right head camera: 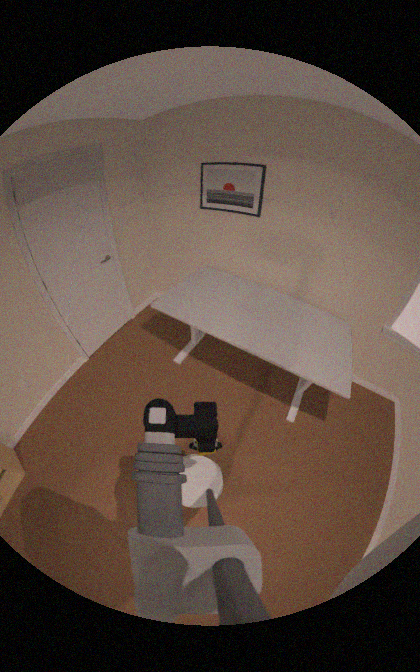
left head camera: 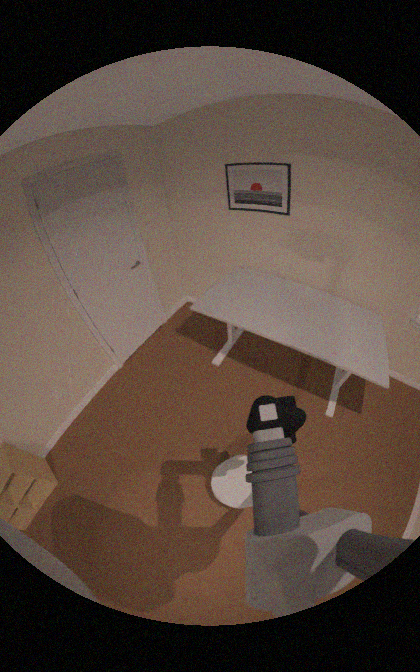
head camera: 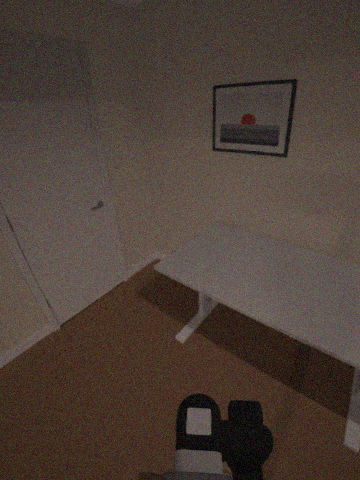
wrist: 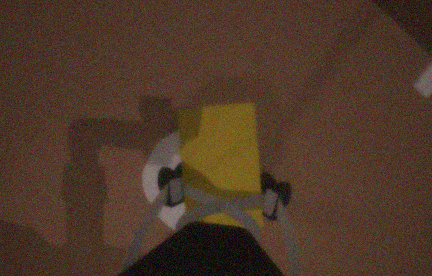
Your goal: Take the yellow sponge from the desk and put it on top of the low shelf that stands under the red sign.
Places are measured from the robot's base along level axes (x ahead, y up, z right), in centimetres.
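Pixels of known places: gripper, fingertip midpoint: (wrist: 225, 181).
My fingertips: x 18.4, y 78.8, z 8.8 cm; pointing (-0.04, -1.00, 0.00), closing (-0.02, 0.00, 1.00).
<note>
Behind a point stands the place of what it marks.
The yellow sponge (wrist: 222, 150) {z 8.3, x 22.1, y 83.2 cm} (right head camera: 206, 453) is held between the two fingertips of my gripper (wrist: 225, 181) {z 8.8, x 18.4, y 78.8 cm} (right head camera: 205, 445), which is shut on it. In the wrist view it sits upright in the picture, with floor far beneath it. In the head view the gripper is mostly hidden by the dark wrist. The white desk (head camera: 260, 280) {z 35.0, x 104.9, y 69.2 cm} (left head camera: 310, 320) (right head camera: 270, 320) stands ahead against the wall, away from the gripper. The low shelf under the red sign does not show in a recognisable way, and no red sign shows.
A framed picture with a red disc (head camera: 248, 119) {z 33.3, x 169.9, y 150.5 cm} (left head camera: 256, 187) (right head camera: 229, 187) hangs above the desk. A door (head camera: 55, 210) {z -106.0, x 145.5, y 97.7 cm} (left head camera: 95, 250) (right head camera: 62, 240) is at the left. A light wooden drawer unit (left head camera: 40, 482) stands at the lower left. A white round object (left head camera: 232, 485) (right head camera: 205, 480) is on the floor below the arm.
</note>
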